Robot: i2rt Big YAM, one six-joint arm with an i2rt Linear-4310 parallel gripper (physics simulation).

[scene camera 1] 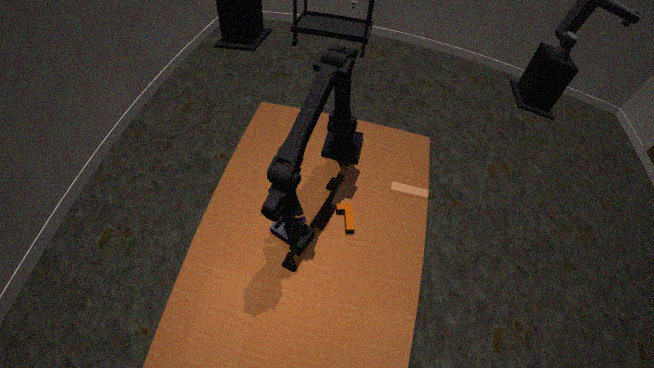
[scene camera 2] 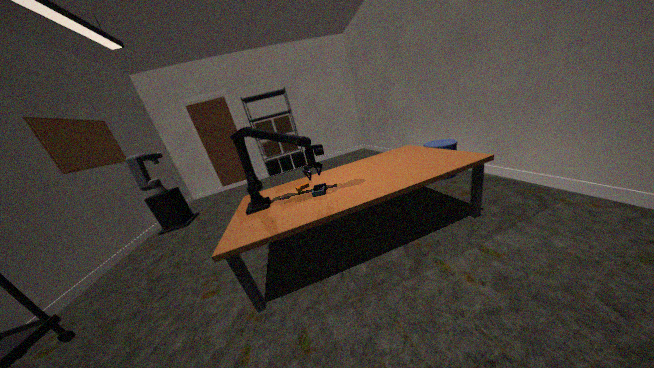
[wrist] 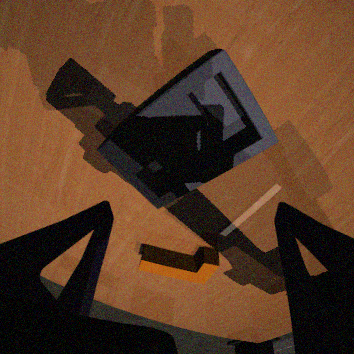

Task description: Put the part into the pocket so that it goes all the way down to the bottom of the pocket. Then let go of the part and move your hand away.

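Where they show: gripper, between the fingertips: [scene camera 1: 290,216] [scene camera 2: 315,177] [wrist: 191,210]; arm's base, origin of its link: [scene camera 1: 342,143] [scene camera 2: 258,203].
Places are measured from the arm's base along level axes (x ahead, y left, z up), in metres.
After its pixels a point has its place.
Observation:
The orange L-shaped part [scene camera 1: 349,220] @(x 0.365, y 0.105, z 0.002 m) [scene camera 2: 302,188] @(x 0.345, y 0.083, z -0.020 m) [wrist: 175,271] @(x 0.349, y 0.097, z 0.002 m) lies flat on the table, beside and apart from the dark grey block with the pocket [scene camera 1: 305,241] @(x 0.493, y -0.027, z 0.006 m) [scene camera 2: 319,190] @(x 0.450, y -0.155, z 0.010 m) [wrist: 245,100] @(x 0.441, y -0.148, z 0.008 m). The block sits on the table. The arm partly covers it in scene camera 1, and dark shadow hides much of its pocket in the wrist view. My gripper [scene camera 2: 314,176] @(x 0.450, y -0.091, z 0.088 m) [wrist: 191,210] @(x 0.450, y -0.091, z 0.088 m) is open and empty, above the table near the block and the part. In the wrist view the part shows low in the picture, between the fingers, and the block farther up.
The arm's base [scene camera 1: 342,147] @(x 0.041, y 0.005, z 0.017 m) [scene camera 2: 258,204] @(x 0.012, y -0.054, z 0.012 m) stands at one end of the wooden table [scene camera 1: 370,300] @(x 0.641, y 0.246, z -0.029 m) [scene camera 2: 400,165] @(x 1.143, y -0.084, z -0.028 m). A pale strip [scene camera 1: 409,189] [wrist: 251,210] lies by the long edge. Another arm on a pedestal [scene camera 1: 547,80] [scene camera 2: 171,210] stands off the table.

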